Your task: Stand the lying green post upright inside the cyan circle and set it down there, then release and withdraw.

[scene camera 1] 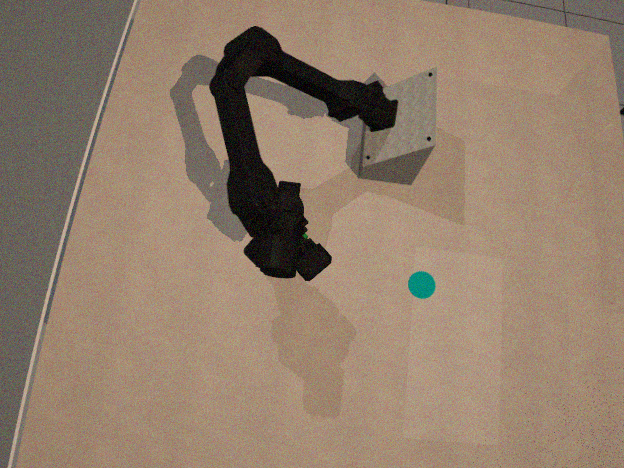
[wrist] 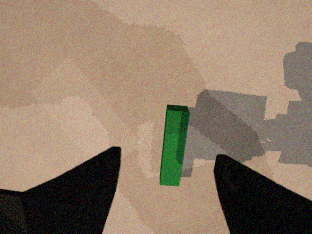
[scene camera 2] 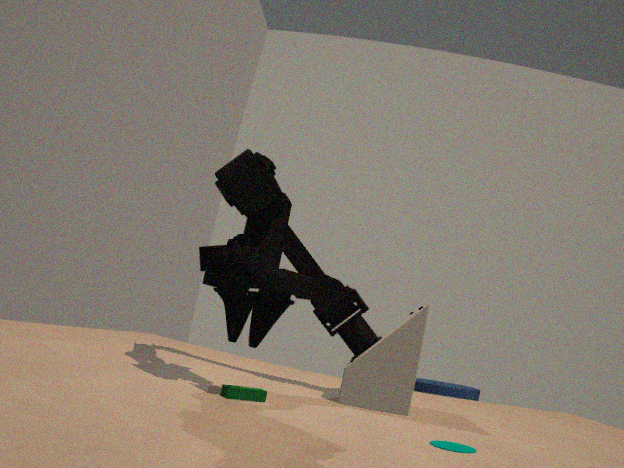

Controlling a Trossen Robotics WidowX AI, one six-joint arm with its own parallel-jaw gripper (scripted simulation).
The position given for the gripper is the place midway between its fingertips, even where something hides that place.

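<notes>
The gripper (scene camera 2: 242, 344) (scene camera 1: 287, 246) (wrist: 168, 159). Green post (wrist: 177, 117).
</notes>
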